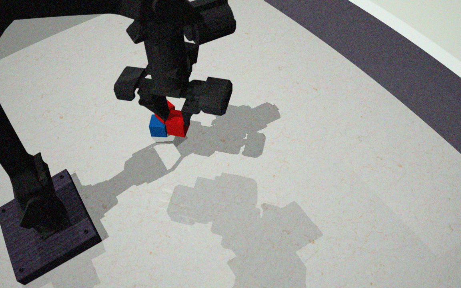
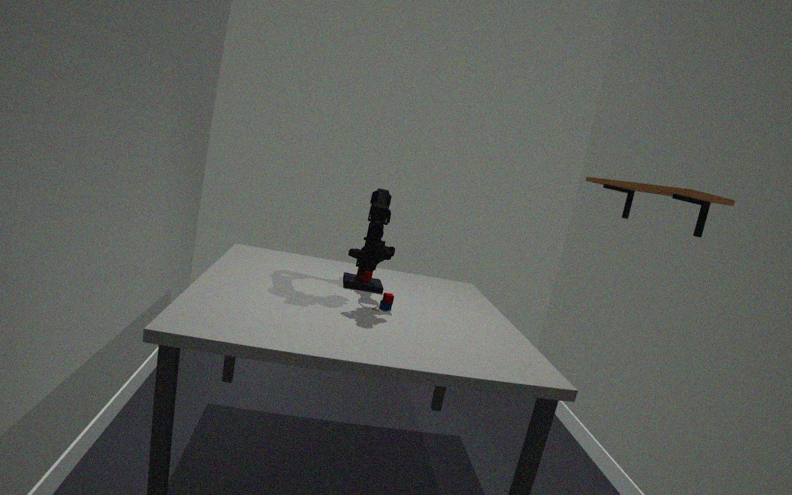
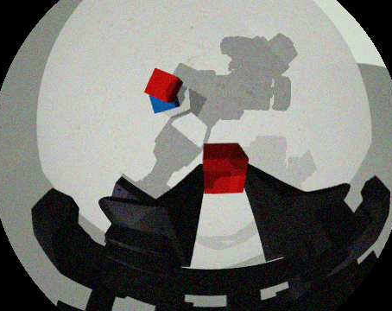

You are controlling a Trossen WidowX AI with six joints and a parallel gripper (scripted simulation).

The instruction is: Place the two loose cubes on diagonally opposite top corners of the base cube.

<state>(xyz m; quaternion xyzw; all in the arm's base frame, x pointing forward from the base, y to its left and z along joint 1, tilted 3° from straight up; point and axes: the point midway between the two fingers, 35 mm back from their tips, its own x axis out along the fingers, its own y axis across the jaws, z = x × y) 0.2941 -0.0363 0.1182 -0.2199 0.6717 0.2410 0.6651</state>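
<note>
My gripper tip is now 11 cm above the blue base cube and 10 cm to the right of it.
</note>
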